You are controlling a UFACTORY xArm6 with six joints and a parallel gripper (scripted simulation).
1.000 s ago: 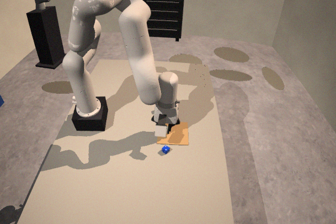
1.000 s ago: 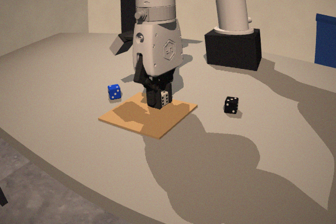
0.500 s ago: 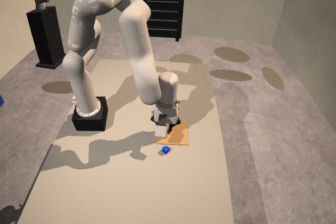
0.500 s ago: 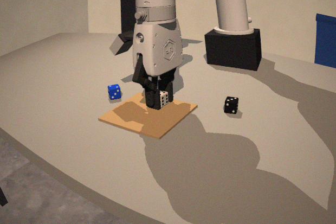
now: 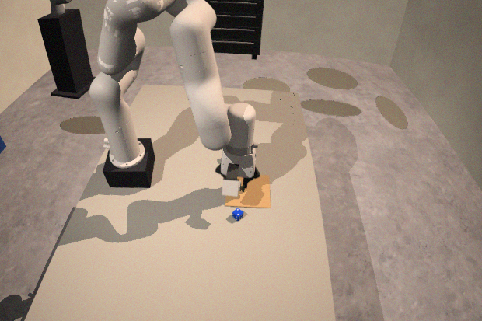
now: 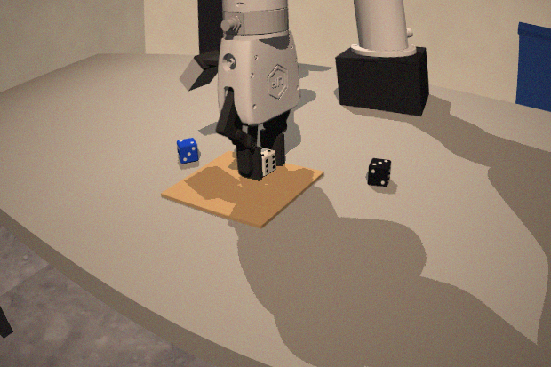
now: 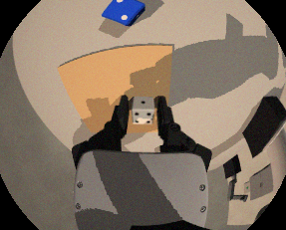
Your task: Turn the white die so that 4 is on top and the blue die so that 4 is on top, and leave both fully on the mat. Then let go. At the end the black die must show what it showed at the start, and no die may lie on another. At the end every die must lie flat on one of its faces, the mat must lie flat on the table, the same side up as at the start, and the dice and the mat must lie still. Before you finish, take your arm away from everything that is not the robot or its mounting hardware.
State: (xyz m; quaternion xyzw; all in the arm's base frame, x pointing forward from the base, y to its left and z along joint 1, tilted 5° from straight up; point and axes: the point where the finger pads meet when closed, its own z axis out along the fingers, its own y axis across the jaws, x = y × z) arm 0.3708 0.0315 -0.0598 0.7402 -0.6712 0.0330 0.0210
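Now: the white die 10 mm below my hand. Round my hand: blue die (30 mm ahead, 110 mm to the right, 10 mm below); orange mat (40 mm ahead, 20 mm below); black die (70 mm behind, 130 mm to the left, 10 mm below).
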